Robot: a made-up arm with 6 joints. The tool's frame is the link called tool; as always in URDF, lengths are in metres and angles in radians. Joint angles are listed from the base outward.
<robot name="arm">
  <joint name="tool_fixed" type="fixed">
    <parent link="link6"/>
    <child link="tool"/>
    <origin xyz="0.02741 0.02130 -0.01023" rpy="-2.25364 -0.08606 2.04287"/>
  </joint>
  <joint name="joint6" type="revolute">
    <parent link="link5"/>
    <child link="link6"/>
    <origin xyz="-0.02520 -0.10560 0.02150" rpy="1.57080 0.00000 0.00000"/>
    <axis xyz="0 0 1"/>
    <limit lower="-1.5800" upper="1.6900"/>
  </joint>
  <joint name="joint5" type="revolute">
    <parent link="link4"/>
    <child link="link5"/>
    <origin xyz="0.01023 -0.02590 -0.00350" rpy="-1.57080 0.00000 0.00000"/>
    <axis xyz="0 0 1"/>
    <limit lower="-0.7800" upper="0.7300"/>
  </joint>
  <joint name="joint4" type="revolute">
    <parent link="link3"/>
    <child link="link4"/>
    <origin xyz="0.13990 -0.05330 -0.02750" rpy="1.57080 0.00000 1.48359"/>
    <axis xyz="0 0 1"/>
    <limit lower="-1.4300" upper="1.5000"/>
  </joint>
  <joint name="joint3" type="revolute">
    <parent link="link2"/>
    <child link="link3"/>
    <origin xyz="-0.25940 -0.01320 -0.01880" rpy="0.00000 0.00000 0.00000"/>
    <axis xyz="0 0 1"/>
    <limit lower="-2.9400" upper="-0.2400"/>
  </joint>
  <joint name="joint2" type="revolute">
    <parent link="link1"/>
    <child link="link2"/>
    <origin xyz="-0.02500 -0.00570 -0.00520" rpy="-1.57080 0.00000 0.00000"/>
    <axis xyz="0 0 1"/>
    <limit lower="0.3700" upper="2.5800"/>
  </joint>
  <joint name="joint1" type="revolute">
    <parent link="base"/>
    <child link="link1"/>
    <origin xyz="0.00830 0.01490 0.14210" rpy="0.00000 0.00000 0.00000"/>
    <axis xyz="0 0 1"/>
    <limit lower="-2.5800" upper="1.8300"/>
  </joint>
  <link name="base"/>
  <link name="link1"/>
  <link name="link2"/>
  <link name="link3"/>
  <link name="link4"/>
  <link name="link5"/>
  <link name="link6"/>
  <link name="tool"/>
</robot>
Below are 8 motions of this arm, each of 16 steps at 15 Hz.
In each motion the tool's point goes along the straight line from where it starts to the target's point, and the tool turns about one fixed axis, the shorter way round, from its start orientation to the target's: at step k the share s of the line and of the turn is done. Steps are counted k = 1, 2, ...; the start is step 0. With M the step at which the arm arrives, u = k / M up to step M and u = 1 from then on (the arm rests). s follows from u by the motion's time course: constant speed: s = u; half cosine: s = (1 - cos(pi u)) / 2; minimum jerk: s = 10 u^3 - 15 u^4 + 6 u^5.
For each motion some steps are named. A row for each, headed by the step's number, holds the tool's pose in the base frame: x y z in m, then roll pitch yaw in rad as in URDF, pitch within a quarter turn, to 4 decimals.
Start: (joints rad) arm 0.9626 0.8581 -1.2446 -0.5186 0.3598 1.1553
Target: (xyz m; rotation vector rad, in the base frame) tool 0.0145 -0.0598 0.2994 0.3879 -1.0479 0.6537
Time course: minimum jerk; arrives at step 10
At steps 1, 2, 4, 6, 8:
1: 0.0481 0.0146 0.4645 -0.8696 -1.1638 2.4852
2: 0.0464 0.0109 0.4563 -0.8317 -1.1751 2.4027
4: 0.0376 -0.0086 0.4131 -0.5846 -1.2110 1.9223
6: 0.0253 -0.0360 0.3523 -0.2169 -1.1812 1.2270
8: 0.0165 -0.0555 0.3090 -0.0455 -1.1133 0.8202

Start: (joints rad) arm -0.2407 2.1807 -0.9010 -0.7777 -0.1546 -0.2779
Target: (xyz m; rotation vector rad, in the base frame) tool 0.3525 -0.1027 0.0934 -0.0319 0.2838 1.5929
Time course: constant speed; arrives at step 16
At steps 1, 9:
1: 0.2489 -0.0922 0.1325 0.3939 0.2521 1.8369
9: 0.3041 -0.0978 0.1116 0.2699 0.2286 1.7186

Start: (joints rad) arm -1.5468 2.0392 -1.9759 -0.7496 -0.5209 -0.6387
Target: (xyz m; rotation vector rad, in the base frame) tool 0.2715 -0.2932 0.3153 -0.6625 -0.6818 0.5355
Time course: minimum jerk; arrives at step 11
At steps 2, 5, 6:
2: -0.0056 -0.3151 0.4272 -1.3446 0.7936 -0.1545
5: 0.1018 -0.3066 0.3838 -0.9944 0.3785 0.3209
6: 0.1510 -0.3027 0.3639 -0.9210 0.1581 0.4647

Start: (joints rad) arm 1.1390 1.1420 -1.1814 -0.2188 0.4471 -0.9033
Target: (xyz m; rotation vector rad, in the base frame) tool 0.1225 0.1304 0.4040 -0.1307 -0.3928 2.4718
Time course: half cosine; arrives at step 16
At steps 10, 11, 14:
10: 0.1221 0.1134 0.4005 -0.3451 0.2000 2.5724
11: 0.1222 0.1181 0.4014 -0.3382 0.1437 2.5519
14: 0.1224 0.1283 0.4036 -0.3196 0.0244 2.5075

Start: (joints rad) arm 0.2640 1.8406 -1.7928 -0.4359 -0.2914 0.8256
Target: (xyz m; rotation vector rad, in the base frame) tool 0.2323 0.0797 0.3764 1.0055 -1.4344 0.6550
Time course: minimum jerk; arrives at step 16
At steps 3, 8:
3: 0.2781 0.0798 0.4514 -1.0419 -0.8706 2.1694
8: 0.2564 0.0797 0.4158 -1.1309 -1.3027 2.2284

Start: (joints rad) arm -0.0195 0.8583 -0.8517 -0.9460 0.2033 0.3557
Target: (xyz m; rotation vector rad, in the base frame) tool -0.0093 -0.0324 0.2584 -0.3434 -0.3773 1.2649
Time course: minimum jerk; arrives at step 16
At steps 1, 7, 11, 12, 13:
1: 0.0564 -0.0418 0.3678 -0.6533 0.1172 1.3046
7: 0.0313 -0.0382 0.3259 -0.5825 0.0399 1.3115
11: 0.0026 -0.0341 0.2781 -0.5021 -0.0487 1.3128
12: -0.0025 -0.0334 0.2697 -0.4880 -0.0643 1.3122
13: -0.0061 -0.0329 0.2637 -0.4779 -0.0754 1.3117

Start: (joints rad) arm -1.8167 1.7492 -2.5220 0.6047 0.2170 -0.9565
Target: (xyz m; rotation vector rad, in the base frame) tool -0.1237 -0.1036 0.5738 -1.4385 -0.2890 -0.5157
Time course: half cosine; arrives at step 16
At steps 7, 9, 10, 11, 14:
7: -0.0960 -0.1337 0.5693 -1.3857 -0.2417 -0.1681
9: -0.1051 -0.1239 0.5707 -1.3998 -0.3290 -0.1754
10: -0.1094 -0.1191 0.5715 -1.4065 -0.3711 -0.1785
11: -0.1134 -0.1148 0.5721 -1.4126 -0.4098 -0.1812
14: -0.1219 -0.1055 0.5735 -1.4258 -0.4924 -0.1862

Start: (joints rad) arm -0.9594 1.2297 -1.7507 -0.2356 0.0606 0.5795
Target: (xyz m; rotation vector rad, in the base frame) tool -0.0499 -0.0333 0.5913 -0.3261 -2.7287 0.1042
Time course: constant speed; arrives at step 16
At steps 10, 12, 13, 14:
10: -0.0193 -0.0440 0.5748 -2.6100 -0.7901 2.3928
12: -0.0295 -0.0405 0.5803 -2.7865 -0.6720 2.5946
13: -0.0346 -0.0387 0.5831 -2.8570 -0.6043 2.6784
14: -0.0397 -0.0369 0.5858 -2.9176 -0.5324 2.7528

